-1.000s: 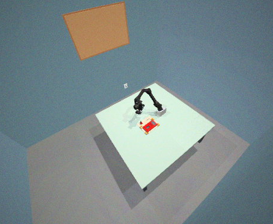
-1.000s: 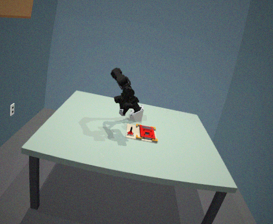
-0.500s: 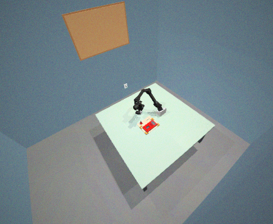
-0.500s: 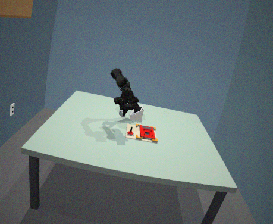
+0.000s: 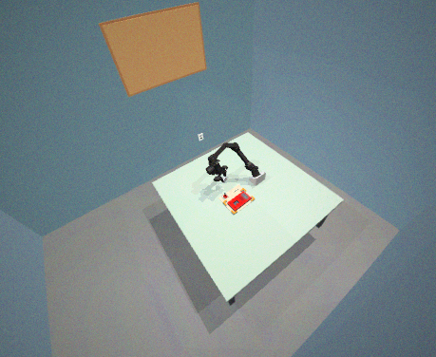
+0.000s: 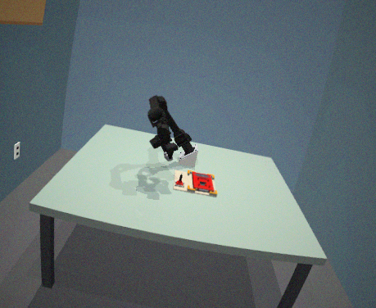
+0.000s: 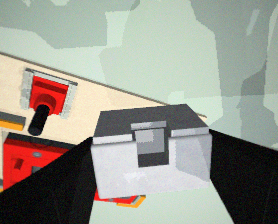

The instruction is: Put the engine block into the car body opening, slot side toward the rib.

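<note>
Right now my gripper tip is 9 cm to the right of the grey holder, 9 cm above it and 5 cm short of it. Also, from my gripper tip: grey engine block: 1 cm above; then pale base plate: 18 cm to the left, 11 cm below, 2 cm behind.
</note>
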